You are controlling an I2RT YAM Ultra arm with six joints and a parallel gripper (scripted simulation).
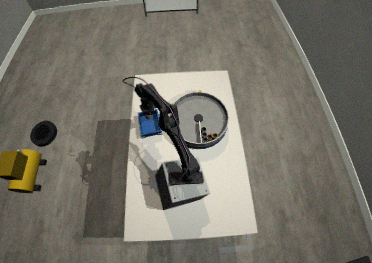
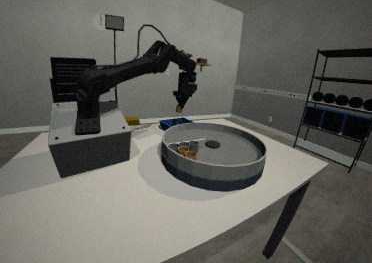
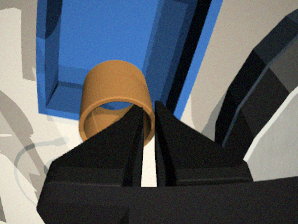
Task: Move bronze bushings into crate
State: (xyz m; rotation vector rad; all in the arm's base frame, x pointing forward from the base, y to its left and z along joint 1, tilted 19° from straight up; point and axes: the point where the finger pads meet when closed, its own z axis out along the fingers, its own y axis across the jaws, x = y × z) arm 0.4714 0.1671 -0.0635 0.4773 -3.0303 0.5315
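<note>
The blue crate is 30 mm to the left of my hand and 120 mm below it. Round my hand: turntable (30 mm behind, 330 mm to the right, 90 mm below).
</note>
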